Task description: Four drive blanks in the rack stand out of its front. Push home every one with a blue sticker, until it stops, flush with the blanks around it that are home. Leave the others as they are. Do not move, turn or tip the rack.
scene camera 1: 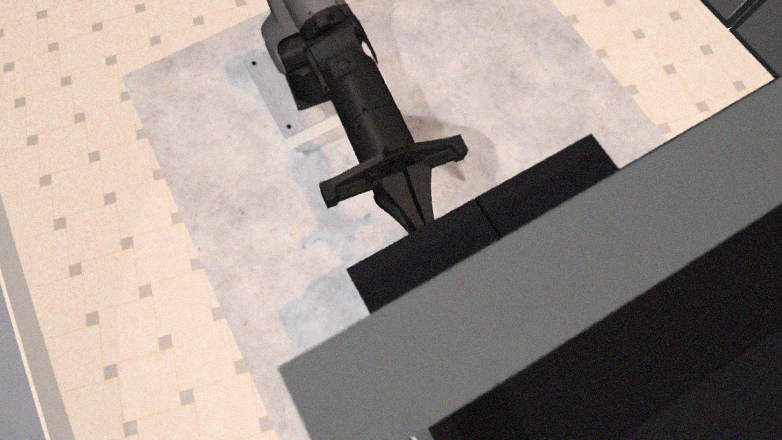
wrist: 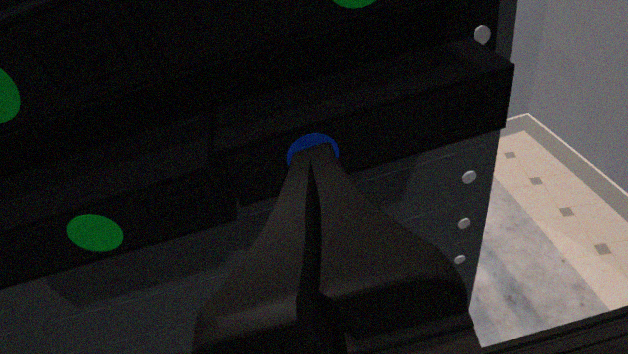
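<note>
In the wrist view, a dark blank with a blue sticker (wrist: 425,112) (scene camera 1: 437,254) stands out of the rack (scene camera 1: 524,262) at its right end. My gripper (wrist: 319,167) (scene camera 1: 419,227) is shut and empty. Its fingertips are at this blank's front face and cover the lower part of the blue sticker (wrist: 312,140); whether they touch cannot be told. A neighbouring blank with a green sticker (wrist: 170,210) (scene camera 1: 546,188) also stands out, to the left in the wrist view. Its green sticker (wrist: 95,233) is fully visible. The stickers do not show in the scene view.
Two more green stickers (wrist: 7,96) (wrist: 354,2) show in part higher on the dark rack front; how far their blanks stand out is unclear. Silver studs (wrist: 468,176) run down the rack's right side. A marbled mat (scene camera 1: 229,218) lies beneath the arm on the tiled floor (scene camera 1: 109,246).
</note>
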